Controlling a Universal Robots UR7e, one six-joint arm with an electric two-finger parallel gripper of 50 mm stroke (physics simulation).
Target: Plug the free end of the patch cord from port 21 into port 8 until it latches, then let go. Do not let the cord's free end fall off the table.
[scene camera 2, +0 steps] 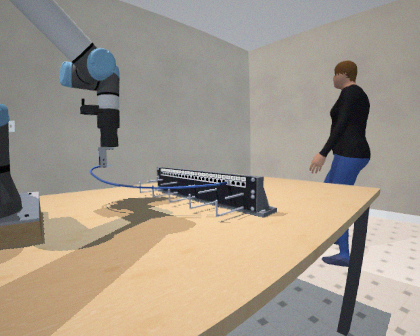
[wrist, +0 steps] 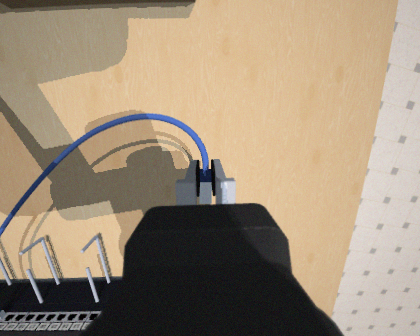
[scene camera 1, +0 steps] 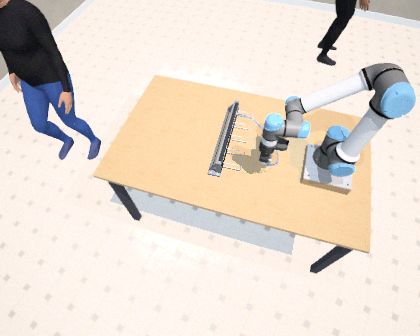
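Where they show: gripper, fingertip midpoint: [scene camera 2: 103, 166] [wrist: 205, 170] [scene camera 1: 267, 164]; arm's base, origin of the base link: [scene camera 1: 326, 159].
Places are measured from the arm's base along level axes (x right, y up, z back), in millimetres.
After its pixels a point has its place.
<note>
My gripper [wrist: 205, 170] @(x -183, y 66, z -309 mm) [scene camera 2: 103, 164] @(x -183, y 66, z -309 mm) is shut on the plug at the cord's free end, a small dark blue piece between the fingertips in the wrist view. It holds the plug above the table, apart from the patch panel. The blue patch cord [wrist: 147, 116] @(x -129, y 56, z -260 mm) [scene camera 2: 145, 187] @(x 53, y 22, z -362 mm) [scene camera 1: 251, 119] @(x 131, y 25, z -463 mm) bends away from the fingers in an arc to the panel. The black patch panel [scene camera 1: 225, 137] @(x -65, y 44, z -573 mm) [scene camera 2: 200, 186] [wrist: 60, 295] @(x 73, y -14, z -564 mm) stands on the table with a row of ports. The cord's other end meets the panel near its right end in scene camera 2. Port numbers are too small to read.
Several thin metal cable guides [scene camera 2: 217, 208] @(x 208, y -20, z -473 mm) [wrist: 52, 260] @(x 99, y -40, z -513 mm) [scene camera 1: 232, 169] @(x -200, y -38, z -488 mm) stick out from the panel on the gripper's side. The robot's base plate [scene camera 1: 325, 182] @(x -159, y 7, z 10 mm) [scene camera 2: 22, 212] @(x 37, y -4, z -80 mm) sits on the wooden table [scene camera 1: 165, 165] @(x -289, y -55, z -861 mm) [scene camera 2: 240, 260] @(x 369, y -55, z -378 mm). Two people stand beyond the table.
</note>
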